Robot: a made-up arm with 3 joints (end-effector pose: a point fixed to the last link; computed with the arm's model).
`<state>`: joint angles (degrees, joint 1 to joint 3).
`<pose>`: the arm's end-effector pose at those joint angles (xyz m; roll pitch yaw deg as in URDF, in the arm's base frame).
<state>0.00 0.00 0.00</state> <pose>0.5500 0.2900 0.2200 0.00 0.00 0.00</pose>
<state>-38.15 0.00 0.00</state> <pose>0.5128 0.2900 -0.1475 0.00 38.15 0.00</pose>
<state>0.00 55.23 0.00</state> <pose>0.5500 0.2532 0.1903 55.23 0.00 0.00</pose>
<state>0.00 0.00 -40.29</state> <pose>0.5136 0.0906 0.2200 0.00 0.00 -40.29</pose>
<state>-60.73 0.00 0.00</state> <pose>0.3823 0.2900 -0.3262 0.00 60.73 0.00</pose>
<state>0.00 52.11 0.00</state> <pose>0.5500 0.2544 0.1928 52.11 0.00 0.00</pose>
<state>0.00 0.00 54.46</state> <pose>0.3879 0.5051 0.2200 0.00 0.00 54.46</pose>
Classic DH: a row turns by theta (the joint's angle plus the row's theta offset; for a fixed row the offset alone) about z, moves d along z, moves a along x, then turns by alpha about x. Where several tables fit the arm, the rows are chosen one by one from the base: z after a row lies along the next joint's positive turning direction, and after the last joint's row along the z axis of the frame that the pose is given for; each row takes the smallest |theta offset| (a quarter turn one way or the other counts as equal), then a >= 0, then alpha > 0; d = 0 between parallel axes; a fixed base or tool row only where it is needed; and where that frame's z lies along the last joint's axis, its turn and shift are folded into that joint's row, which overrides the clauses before.
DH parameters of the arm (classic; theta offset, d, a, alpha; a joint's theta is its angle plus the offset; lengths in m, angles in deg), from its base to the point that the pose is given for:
base (fixed): 0 0.09 0 90
joint 1: 90 -0.3 0.08 90
joint 2: 90 0.26 0.06 90
joint 3: -80.22 0 -0.2943 0
tool (fixed): 170.22 0.05 0 0

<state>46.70 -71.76 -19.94</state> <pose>0.2300 0.3125 0.6285 -59.48 -65.00 -14.63</pose>
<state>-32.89 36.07 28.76</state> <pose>0.5165 0.3703 -0.0141 45.67 13.78 23.60</pose>
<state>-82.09 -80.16 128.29</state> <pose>-0.0400 0.3726 0.0430 88.44 -30.49 171.05</pose>
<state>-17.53 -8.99 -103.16</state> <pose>0.2870 -0.0416 0.1930 -15.40 -12.34 -100.10</pose>
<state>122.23 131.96 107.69</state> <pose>-0.2322 0.1283 0.0905 -62.51 39.41 -124.47</pose>
